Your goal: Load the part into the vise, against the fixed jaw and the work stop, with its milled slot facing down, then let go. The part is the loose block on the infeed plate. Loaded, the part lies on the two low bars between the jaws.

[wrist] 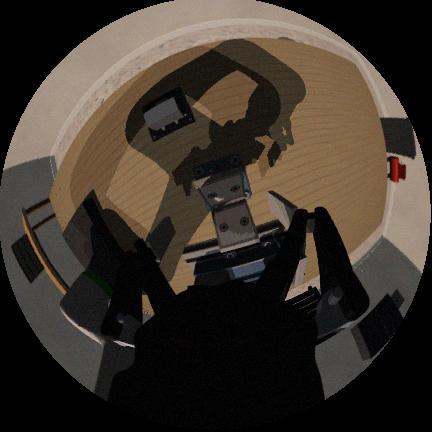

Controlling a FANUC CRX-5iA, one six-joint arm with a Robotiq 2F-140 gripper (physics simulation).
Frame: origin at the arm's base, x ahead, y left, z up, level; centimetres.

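Seen in the pictures: arm's base at its link origin: (pixel 106 269).
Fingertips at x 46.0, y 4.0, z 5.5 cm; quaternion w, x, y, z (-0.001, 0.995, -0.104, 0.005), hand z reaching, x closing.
Offsets run from my fingertips to a thing's top centre. Level surfaces: height alone.
The part, a grey block @(dz -4.4, dx -1.2, dy +18.8 cm) (pixel 164 115), lies on the black infeed plate (pixel 155 136) at the upper left, beside two small pins. Its milled slot cannot be made out. The vise @(dz +0.9, dx -0.2, dy -19.7 cm) (pixel 247 270) shows in part at the lower middle, with a dark jaw edge and bluish metal behind it; the gripper body hides the rest, and the two low bars cannot be made out. My gripper (pixel 218 212) is open and empty, its fingers wide apart. It hangs above the area by the vise, away from the part, which is farther up and left in the view.
A fixed stand (pixel 220 192) with a bluish base and screwed grey plates rises between the infeed plate and the vise. The wooden table top @(dz -9.1 cm) (pixel 330 115) carries them. A red object (pixel 396 170) and a dark box (pixel 399 136) are beyond its right edge. A brown rail (pixel 42 255) is at left.
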